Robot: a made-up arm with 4 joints.
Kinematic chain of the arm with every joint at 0, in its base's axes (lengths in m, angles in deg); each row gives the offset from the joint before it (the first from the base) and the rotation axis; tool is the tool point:
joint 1: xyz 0 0 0.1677 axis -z
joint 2: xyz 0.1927 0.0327 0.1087 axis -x
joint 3: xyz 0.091 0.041 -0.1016 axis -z
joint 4: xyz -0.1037 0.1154 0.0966 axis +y
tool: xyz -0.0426 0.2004 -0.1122
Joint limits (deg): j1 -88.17..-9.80 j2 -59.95..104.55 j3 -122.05..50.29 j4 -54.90..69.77
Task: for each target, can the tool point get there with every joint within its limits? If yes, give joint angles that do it. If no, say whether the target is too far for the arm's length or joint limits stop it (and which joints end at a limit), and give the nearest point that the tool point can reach.
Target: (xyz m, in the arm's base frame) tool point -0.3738 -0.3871 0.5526
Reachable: no: joint limits stop it (at a limit: joint 1) | nearest point -0.2122 -0.0460 0.4259 | short by 0.398 m
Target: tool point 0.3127 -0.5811 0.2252
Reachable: no: joint limits stop it (at a limit: joint 1, joint 3) | nearest point 0.1809 -0.2556 0.2519 | short by 0.352 m
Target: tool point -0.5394 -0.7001 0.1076
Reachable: no: too far | nearest point -0.2293 -0.0591 0.2086 | short by 0.719 m
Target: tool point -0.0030 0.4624 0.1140
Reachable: yes | joints -27.53 10.89 19.73 25.49
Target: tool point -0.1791 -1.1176 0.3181
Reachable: no: too far | nearest point 0.1359 -0.2431 0.2876 | short by 0.930 m
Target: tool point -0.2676 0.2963 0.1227
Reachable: yes | joints -63.54 5.04 -2.51 -11.09
